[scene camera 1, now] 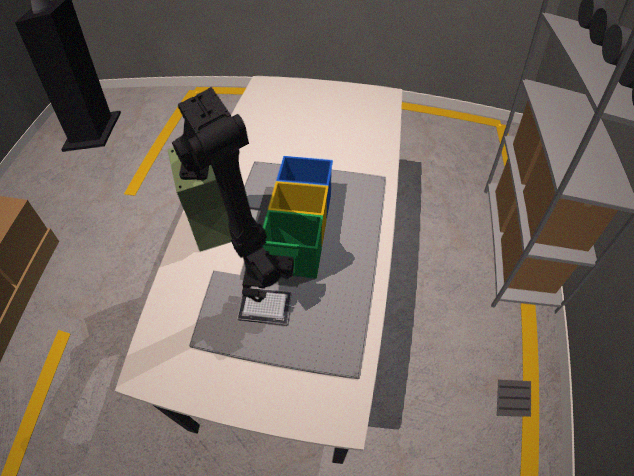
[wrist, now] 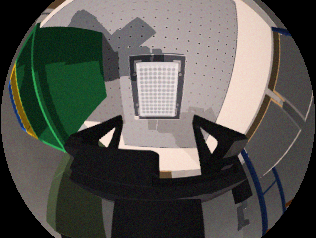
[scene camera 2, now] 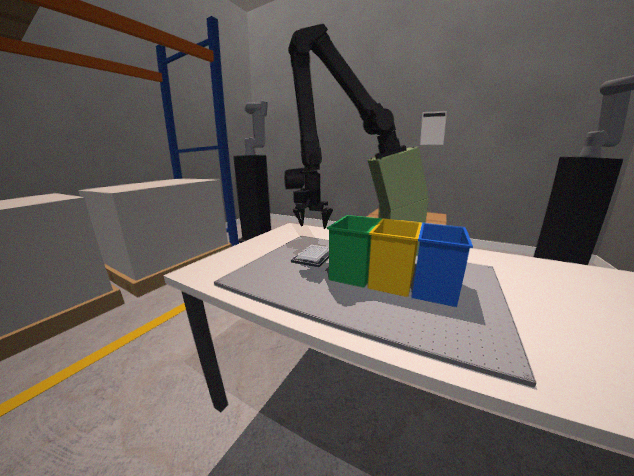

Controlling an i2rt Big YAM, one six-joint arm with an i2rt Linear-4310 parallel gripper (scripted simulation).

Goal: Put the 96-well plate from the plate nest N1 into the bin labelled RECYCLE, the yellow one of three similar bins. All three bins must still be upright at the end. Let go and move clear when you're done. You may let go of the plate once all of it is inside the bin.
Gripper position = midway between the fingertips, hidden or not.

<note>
I see my gripper (wrist: 157,118), a white 96-well plate (scene camera 1: 276,301), a green bin (scene camera 1: 298,235), a yellow bin (scene camera 2: 392,255) and a blue bin (scene camera 2: 443,252).
The white 96-well plate is seen too in the wrist view (wrist: 151,105). The green bin shows as well in the wrist view (wrist: 67,66) and in scene camera 2 (scene camera 2: 349,250). The yellow bin also shows in scene camera 1 (scene camera 1: 312,199).
</note>
